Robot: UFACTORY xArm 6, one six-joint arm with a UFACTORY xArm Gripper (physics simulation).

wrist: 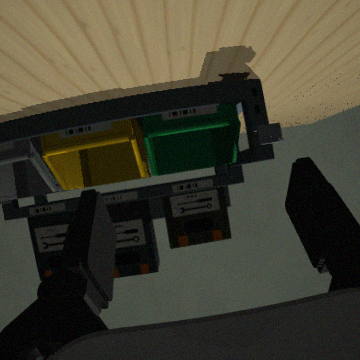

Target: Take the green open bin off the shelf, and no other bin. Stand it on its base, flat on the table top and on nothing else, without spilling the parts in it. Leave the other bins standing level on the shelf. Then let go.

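Frame: origin at the arm's base, x right, y back, z down, level; centimetres.
Seen in the pictures: gripper, fingertip midpoint: (198, 196).
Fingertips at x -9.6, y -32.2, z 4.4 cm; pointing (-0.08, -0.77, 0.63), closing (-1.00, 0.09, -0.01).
Offsets run from my fingertips to a thing's top centre. "*": to the spot under its first point. Level surfaces: height alone.
The green open bin {dx -3.4, dy -24.6, dz +1.6 cm} (192, 147) stands at the right end of the dark shelf {* dx +1.0, dy -15.0, dz +8.6 cm} (150, 103), in the upper middle of the wrist view. Its inside is dark, and the parts in it cannot be made out. A yellow open bin {dx +7.8, dy -25.3, dz +1.6 cm} (100, 162) stands just left of it, and a grey open bin {dx +19.0, dy -25.7, dz +1.6 cm} (22, 172) stands at the left edge of the view. My gripper (198, 196) is open, with its fingers wide apart and apart from the bins. One finger overlaps the black cases in the view, and the other is right of the shelf's end.
Black cases {* dx -3.9, dy -30.2, dz -7.1 cm} (198, 225) {dx +7.8, dy -34.5, dz -13.7 cm} (131, 240) (50, 237) with tool labels and orange latches show below the shelf's front rail {* dx +3.7, dy -28.7, dz -0.6 cm} (142, 192). The wooden table top {dz +9.7 cm} (150, 45) is at the top of the view. A small block {* dx -9.8, dy -12.6, dz +3.6 cm} (270, 133) juts from the shelf's right end. Grey-green floor shows below.
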